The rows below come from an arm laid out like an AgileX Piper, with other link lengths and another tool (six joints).
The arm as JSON. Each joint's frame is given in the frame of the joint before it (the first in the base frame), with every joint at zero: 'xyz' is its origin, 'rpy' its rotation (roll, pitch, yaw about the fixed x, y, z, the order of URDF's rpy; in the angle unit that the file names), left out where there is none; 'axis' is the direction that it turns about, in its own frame. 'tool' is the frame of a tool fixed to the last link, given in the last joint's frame.
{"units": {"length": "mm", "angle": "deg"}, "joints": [
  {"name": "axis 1", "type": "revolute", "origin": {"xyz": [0.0, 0.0, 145.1]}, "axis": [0.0, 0.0, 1.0]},
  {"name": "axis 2", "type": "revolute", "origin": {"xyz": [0.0, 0.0, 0.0]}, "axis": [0.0, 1.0, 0.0]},
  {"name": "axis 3", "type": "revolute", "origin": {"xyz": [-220.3, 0.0, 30.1]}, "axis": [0.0, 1.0, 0.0]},
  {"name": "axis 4", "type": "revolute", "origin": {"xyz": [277.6, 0.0, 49.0]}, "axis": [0.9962, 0.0, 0.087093]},
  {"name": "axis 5", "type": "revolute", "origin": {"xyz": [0.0, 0.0, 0.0]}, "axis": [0.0, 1.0, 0.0]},
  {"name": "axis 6", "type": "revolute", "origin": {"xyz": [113.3, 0.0, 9.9]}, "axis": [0.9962, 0.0, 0.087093]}
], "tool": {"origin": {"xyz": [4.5, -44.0, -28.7], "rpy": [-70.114, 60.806, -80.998]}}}
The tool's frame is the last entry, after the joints.
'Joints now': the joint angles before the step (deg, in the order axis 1, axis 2, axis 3, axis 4, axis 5, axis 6). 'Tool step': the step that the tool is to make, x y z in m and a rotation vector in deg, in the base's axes. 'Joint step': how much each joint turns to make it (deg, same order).
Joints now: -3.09, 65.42, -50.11, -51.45, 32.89, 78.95
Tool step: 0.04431, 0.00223, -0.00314, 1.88, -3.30, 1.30
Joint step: 0.00, 10.25, -7.79, -4.28, -4.72, 7.00
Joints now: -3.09, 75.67, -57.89, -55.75, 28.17, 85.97
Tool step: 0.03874, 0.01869, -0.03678, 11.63, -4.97, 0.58
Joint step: 0.11, 9.34, -2.77, -5.47, -8.98, 18.27
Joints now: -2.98, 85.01, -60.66, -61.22, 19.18, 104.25
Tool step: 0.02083, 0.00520, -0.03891, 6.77, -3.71, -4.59
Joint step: 0.02, 7.63, -0.21, -24.69, -1.66, 34.58
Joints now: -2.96, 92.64, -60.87, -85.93, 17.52, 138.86
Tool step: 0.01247, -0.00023, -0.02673, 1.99, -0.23, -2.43
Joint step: 0.00, 6.04, -1.57, -11.06, 1.28, 14.71
